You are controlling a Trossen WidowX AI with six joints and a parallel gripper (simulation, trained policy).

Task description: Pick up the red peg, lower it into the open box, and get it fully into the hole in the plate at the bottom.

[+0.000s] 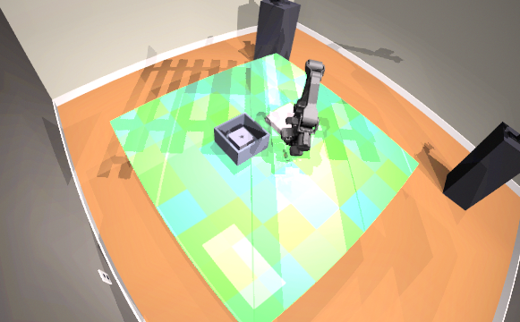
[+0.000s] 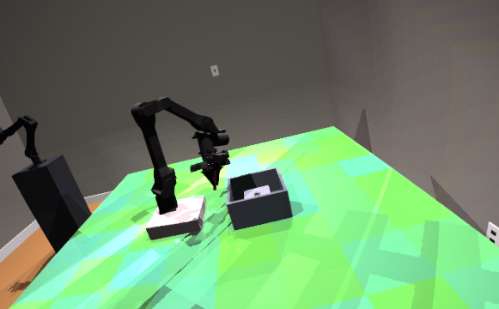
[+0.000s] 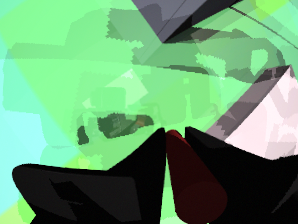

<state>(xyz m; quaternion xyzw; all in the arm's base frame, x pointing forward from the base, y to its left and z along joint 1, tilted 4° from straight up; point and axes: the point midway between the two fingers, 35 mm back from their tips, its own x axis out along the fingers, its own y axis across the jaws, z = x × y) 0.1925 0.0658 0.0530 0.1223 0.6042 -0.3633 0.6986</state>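
Right now the dark box is 13 cm ahead of my gripper tip, 17 cm to the right of it and 3 cm below it. Also, from my gripper tip: red peg 1 cm to the left, 2 cm above.
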